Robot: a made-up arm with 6 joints.
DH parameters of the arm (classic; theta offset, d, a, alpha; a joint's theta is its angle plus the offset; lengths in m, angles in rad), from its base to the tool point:
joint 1: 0 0.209 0 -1.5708
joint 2: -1.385 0 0.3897 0
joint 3: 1.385 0 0.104 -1.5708
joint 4: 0 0.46 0 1.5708
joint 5: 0 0 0.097 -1.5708
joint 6: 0 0.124 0 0
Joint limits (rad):
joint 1: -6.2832..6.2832
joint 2: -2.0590..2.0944
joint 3: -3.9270..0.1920
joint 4: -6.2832..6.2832
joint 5: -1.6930..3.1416
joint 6: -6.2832..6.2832
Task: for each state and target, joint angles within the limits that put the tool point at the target. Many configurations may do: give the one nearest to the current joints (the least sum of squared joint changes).
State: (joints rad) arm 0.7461 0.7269 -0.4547 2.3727 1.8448 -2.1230
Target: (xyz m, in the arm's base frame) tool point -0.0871 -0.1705 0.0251
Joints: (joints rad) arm 1.4116 1.2464 0.1920 2.3363 1.2101 -2.1230
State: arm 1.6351 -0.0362 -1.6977 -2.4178 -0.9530 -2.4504
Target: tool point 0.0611 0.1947 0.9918
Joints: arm 1.0296 -0.4180 -2.1887 -2.8244 -0.6893 -2.4504
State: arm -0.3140 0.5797 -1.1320 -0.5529 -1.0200 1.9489
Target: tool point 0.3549 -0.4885 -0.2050
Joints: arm -1.0310 1.1856 -1.1198 -0.3476 -0.8071 1.9489
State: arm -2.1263 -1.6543 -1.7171 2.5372 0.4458 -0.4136
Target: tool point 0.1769 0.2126 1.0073
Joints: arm -2.3119 -1.2745 -1.6194 2.5513 0.5145 -0.4136
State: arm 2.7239 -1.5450 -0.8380 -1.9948 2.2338 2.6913
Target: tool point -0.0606 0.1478 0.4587
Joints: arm 3.0226 -1.4784 -0.0215 -2.0378 2.3544 2.6913
